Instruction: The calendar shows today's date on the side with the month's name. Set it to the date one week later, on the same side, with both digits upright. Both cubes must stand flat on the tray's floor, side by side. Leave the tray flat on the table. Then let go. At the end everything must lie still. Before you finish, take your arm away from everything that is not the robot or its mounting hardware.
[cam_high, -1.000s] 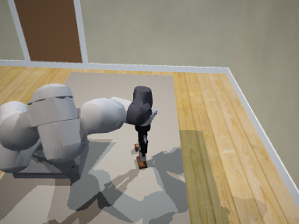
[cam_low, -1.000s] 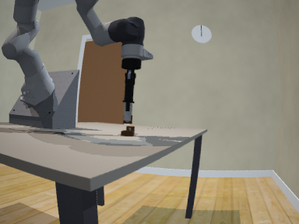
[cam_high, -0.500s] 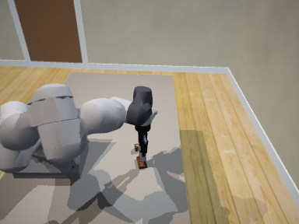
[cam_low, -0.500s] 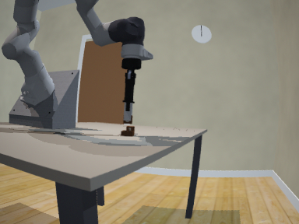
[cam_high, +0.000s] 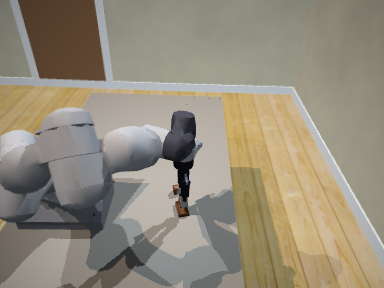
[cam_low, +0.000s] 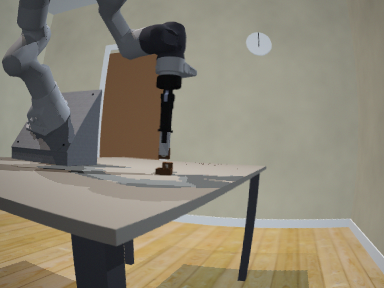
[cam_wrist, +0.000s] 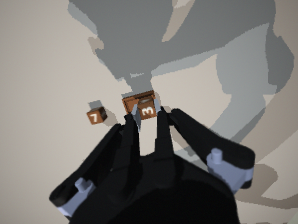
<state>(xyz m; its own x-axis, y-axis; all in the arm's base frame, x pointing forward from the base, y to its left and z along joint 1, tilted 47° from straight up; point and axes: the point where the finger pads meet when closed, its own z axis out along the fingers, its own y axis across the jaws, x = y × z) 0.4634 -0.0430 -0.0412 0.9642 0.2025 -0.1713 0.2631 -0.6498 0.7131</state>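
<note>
Right now the brown tray is 80 mm below my hand, 20 mm to the left of it and 10 mm behind it.
</note>
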